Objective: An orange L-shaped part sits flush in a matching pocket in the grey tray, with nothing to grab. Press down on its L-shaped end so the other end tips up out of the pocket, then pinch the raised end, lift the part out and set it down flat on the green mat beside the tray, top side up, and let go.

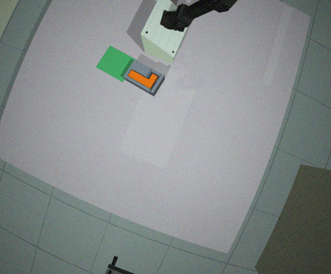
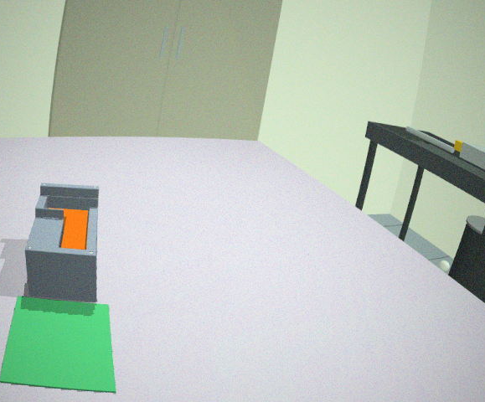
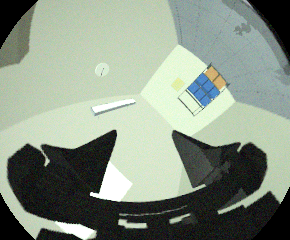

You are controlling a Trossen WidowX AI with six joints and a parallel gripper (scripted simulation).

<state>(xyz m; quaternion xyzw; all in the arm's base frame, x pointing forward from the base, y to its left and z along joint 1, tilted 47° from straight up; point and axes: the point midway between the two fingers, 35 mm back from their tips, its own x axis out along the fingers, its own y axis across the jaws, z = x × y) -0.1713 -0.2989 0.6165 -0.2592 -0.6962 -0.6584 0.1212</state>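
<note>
The orange L-shaped part is 33 cm ahead of my gripper tip, 29 cm to the right of it and 81 cm below it. Also, from my gripper tip: green mat: 28 cm ahead, 45 cm to the right, 87 cm below.
</note>
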